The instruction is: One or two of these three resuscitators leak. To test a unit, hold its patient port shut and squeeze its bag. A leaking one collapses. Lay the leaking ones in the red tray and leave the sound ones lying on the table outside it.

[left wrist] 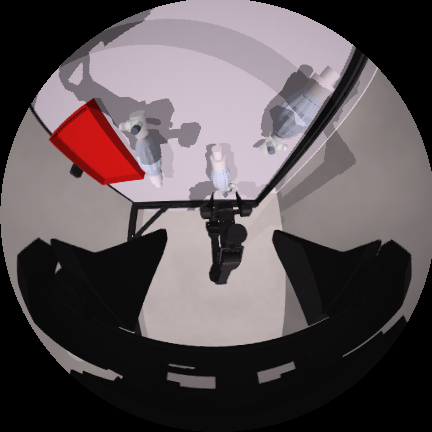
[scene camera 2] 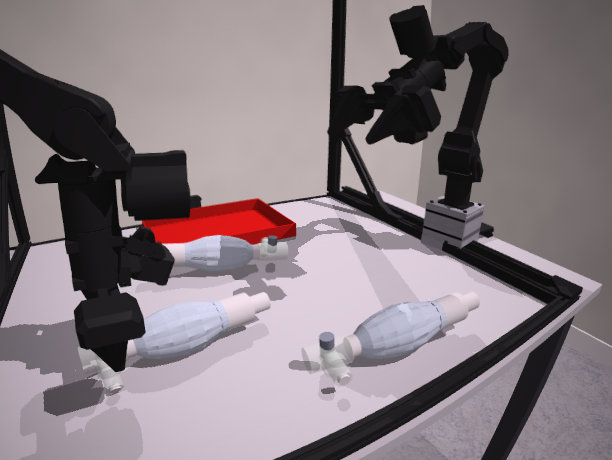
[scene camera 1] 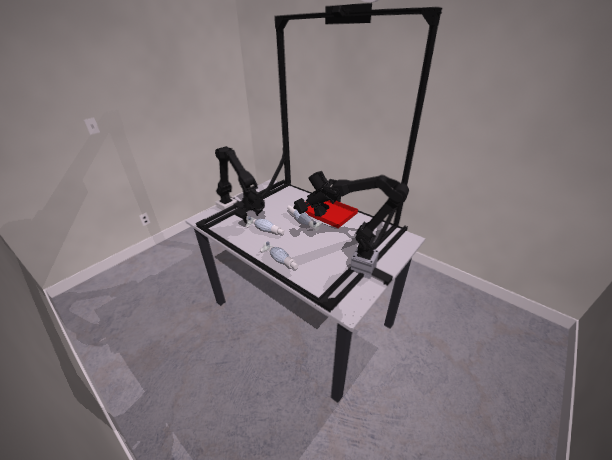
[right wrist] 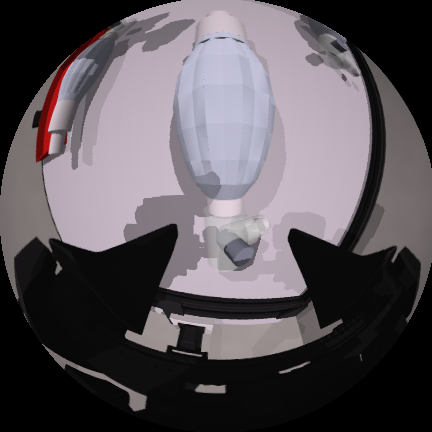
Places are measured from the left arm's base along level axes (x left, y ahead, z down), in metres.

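Pixels of known places: left gripper, between the fingertips: (left wrist: 220,235) (scene camera 2: 346,138); right gripper, between the fingertips: (left wrist: 224,191) (scene camera 2: 113,345) (scene camera 1: 251,219) (right wrist: 235,231); left arm's base, origin of its link: (scene camera 2: 456,203) (scene camera 1: 365,253); right arm's base, origin of its link: (scene camera 1: 225,201) (right wrist: 191,327).
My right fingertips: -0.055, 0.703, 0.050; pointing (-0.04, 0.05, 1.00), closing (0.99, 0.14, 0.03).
Observation:
For each thing: its top centre in the pictures, then the offset to it from my right fingertips, as dx, dy, dz.
- red tray, centre of its top: (scene camera 2: 213,219) (left wrist: 93,157) (scene camera 1: 327,207) -0.340, -0.330, +0.016
- resuscitator, centre of its top: (scene camera 2: 215,235) (left wrist: 142,166) (scene camera 1: 303,212) -0.179, -0.248, -0.019
Three resuscitators with pale blue bags lie on the white table, outside the red tray (scene camera 1: 340,215) (scene camera 2: 265,220) (left wrist: 95,145). One resuscitator (scene camera 1: 304,219) (scene camera 2: 219,253) (left wrist: 149,152) (right wrist: 85,70) lies beside the tray. A second (scene camera 1: 267,226) (scene camera 2: 182,330) (left wrist: 220,175) (right wrist: 225,115) lies with its clear valve end between and below the fingers of my right gripper (left wrist: 224,191) (right wrist: 235,231), which is open and empty. A third (scene camera 1: 281,256) (scene camera 2: 400,330) (left wrist: 298,115) lies nearer the table's front edge. All three bags look full. My left gripper (scene camera 1: 310,207) is open and empty, raised above the table near the tray.
Black rails (scene camera 1: 260,265) (scene camera 2: 425,385) run along the table's edges. A tall black frame (scene camera 1: 283,100) stands at the back. The left arm's base (scene camera 1: 364,261) (scene camera 2: 452,222) stands at the right side of the table in both scene views.

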